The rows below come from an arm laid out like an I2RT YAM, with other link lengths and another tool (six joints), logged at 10 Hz.
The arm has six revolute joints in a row. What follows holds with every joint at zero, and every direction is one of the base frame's. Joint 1 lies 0.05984 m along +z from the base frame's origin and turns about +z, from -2.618 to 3.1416 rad. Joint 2 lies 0.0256 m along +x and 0.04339 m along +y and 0.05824 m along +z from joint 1 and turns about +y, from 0 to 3.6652 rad. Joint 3 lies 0.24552 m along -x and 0.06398 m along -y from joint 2 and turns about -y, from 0 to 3.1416 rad. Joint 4 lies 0.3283 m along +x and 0.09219 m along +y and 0.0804 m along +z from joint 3 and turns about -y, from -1.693 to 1.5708 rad. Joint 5 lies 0.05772 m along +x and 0.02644 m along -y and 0.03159 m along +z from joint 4 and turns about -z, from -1.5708 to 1.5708 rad. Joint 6 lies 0.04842 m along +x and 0.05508 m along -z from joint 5 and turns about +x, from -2.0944 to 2.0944 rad. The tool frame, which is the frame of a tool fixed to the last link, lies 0.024 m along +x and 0.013 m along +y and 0.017 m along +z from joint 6; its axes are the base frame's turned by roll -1.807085, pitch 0.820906 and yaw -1.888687 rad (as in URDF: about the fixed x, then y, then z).
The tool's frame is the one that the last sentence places.
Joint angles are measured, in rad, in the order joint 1, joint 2, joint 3, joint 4, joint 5, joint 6. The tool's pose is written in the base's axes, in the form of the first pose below.
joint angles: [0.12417, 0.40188, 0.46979, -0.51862, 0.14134, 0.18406]
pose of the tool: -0.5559 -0.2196 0.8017 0.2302; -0.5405 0.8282 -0.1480 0.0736; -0.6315 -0.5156 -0.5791 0.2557; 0 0 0 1
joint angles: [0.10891, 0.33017, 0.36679, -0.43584, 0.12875, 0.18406]
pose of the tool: -0.5252 -0.1903 0.8294 0.2309; -0.5313 0.8347 -0.1448 0.0710; -0.6648 -0.5167 -0.5395 0.2352; 0 0 0 1
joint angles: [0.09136, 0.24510, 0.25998, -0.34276, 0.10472, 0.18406]
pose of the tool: -0.4744 -0.1582 0.8660 0.2316; -0.5230 0.8420 -0.1327 0.0686; -0.7081 -0.5158 -0.4822 0.2167; 0 0 0 1
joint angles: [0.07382, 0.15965, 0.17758, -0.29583, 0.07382, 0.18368]
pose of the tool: -0.4327 -0.1432 0.8901 0.2302; -0.5191 0.8468 -0.1161 0.0666; -0.7371 -0.5123 -0.4407 0.2033; 0 0 0 1
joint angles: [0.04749, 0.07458, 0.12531, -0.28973, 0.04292, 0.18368]
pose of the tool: -0.4022 -0.1267 0.9068 0.2276; -0.5129 0.8515 -0.1085 0.0626; -0.7584 -0.5088 -0.4074 0.1982; 0 0 0 1
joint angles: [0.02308, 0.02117, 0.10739, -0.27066, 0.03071, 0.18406]
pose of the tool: -0.3666 -0.0882 0.9262 0.2264; -0.5044 0.8554 -0.1182 0.0578; -0.7818 -0.5105 -0.3581 0.2034; 0 0 0 1
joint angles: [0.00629, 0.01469, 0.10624, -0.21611, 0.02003, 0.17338]
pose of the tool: -0.3217 -0.0535 0.9453 0.2281; -0.5091 0.8515 -0.1251 0.0550; -0.7983 -0.5215 -0.3012 0.2111; 0 0 0 1
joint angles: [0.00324, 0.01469, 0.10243, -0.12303, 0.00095, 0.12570]
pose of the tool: -0.2401 -0.0218 0.9705 0.2298; -0.5511 0.8261 -0.1178 0.0566; -0.7991 -0.5632 -0.2103 0.2210; 0 0 0 1
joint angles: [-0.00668, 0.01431, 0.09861, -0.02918, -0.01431, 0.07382]
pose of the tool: -0.1654 0.0273 0.9859 0.2309; -0.5936 0.7955 -0.1216 0.0564; -0.7876 -0.6053 -0.1153 0.2309; 0 0 0 1
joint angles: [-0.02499, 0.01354, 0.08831, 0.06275, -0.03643, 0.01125]
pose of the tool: -0.1026 0.0813 0.9914 0.2322; -0.6441 0.7541 -0.1285 0.0548; -0.7580 -0.6518 -0.0251 0.2376; 0 0 0 1
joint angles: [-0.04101, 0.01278, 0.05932, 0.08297, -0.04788, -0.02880]
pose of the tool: -0.1149 0.0835 0.9899 0.2359; -0.6735 0.7259 -0.1395 0.0525; -0.7302 -0.6827 -0.0272 0.2267; 0 0 0 1
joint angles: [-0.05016, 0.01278, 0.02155, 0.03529, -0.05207, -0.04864]
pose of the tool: -0.1808 0.0294 0.9831 0.2400; -0.6842 0.7143 -0.1472 0.0508; -0.7065 -0.6992 -0.1090 0.2031; 0 0 0 1
